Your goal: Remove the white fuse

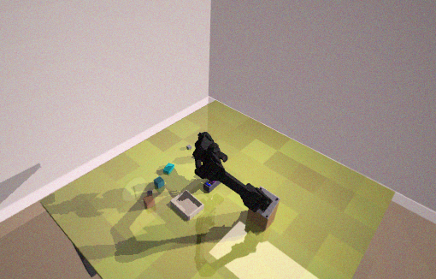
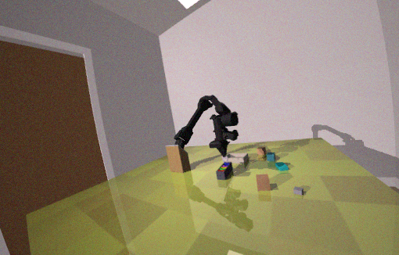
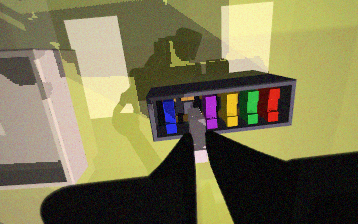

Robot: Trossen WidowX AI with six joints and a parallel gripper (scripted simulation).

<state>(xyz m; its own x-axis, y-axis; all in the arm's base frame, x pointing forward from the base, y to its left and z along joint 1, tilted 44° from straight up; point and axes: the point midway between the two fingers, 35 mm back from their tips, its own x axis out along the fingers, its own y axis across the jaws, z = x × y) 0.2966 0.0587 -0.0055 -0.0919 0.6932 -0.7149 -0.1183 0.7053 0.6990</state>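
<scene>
Right now the tray is 17 cm to the left of my gripper tip, 8 cm below it and 2 cm behind it. Also, from my gripper tip: white fuse: 1 cm below.
</scene>
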